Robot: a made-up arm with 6 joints.
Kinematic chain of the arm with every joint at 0, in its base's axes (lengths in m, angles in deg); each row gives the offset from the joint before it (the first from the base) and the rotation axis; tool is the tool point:
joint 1: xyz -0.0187 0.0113 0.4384 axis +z
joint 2: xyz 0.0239 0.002 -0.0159 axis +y
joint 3: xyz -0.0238 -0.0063 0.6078 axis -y
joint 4: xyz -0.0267 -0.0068 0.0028 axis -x
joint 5: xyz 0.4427 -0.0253 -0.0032 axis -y
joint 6: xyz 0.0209 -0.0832 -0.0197 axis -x
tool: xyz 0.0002 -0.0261 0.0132
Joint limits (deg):
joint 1: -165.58..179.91
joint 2: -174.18..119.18
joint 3: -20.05..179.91
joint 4: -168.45..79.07
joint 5: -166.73..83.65
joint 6: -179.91..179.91
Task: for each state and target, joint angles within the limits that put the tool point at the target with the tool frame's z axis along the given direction. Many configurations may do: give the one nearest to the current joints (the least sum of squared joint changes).
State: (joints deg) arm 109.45 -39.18 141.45 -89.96 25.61 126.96
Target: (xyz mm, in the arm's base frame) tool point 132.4 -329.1 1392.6 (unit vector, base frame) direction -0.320 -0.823 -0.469
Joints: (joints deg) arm 111.77 -15.07 114.33 -84.18 5.22 121.39
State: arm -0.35 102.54 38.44 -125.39 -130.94 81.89
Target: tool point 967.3 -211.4 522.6 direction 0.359 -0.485 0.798
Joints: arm -17.19 73.50 69.39 -129.19 -120.11 60.37
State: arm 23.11 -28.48 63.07 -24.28 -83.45 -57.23
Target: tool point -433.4 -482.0 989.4 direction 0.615 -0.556 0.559
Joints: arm 39.17 -69.94 42.96 -24.40 -85.71 -62.14
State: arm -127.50 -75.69 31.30 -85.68 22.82 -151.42
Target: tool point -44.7 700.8 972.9 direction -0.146 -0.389 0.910
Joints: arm -93.46 -79.24 33.31 -50.89 62.61 -140.78
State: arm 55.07 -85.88 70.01 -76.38 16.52 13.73
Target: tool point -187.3 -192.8 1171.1 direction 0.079 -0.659 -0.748
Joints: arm 41.41 -52.37 26.05 -82.09 54.75 8.14
